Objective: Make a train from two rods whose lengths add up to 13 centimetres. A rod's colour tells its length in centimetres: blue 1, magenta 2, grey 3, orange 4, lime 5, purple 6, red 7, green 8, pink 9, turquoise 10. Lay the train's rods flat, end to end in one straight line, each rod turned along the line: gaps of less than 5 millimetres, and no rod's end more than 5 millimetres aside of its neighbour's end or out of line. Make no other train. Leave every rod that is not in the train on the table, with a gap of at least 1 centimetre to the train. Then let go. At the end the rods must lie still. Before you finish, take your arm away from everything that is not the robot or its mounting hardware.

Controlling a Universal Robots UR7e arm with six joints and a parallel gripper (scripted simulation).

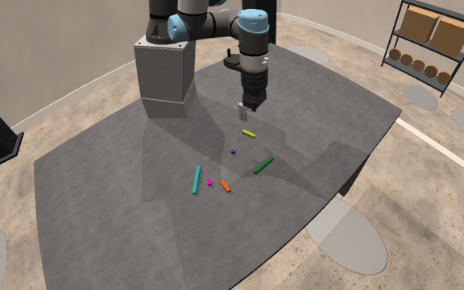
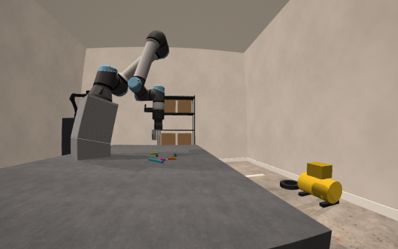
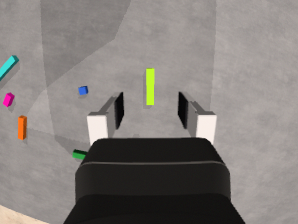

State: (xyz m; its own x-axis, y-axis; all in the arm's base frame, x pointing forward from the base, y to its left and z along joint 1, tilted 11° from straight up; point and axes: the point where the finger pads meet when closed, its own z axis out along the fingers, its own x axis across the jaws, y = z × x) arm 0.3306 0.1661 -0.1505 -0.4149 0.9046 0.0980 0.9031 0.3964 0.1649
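Right now the green rod is 140 mm ahead of my hand, 100 mm below it and 30 mm to the right of it. From my hand the other things lie so: lime rod: 100 mm below; small blue rod: 100 mm below, 90 mm to the right, 40 mm ahead; orange rod: 170 mm to the right, 150 mm ahead, 100 mm below.
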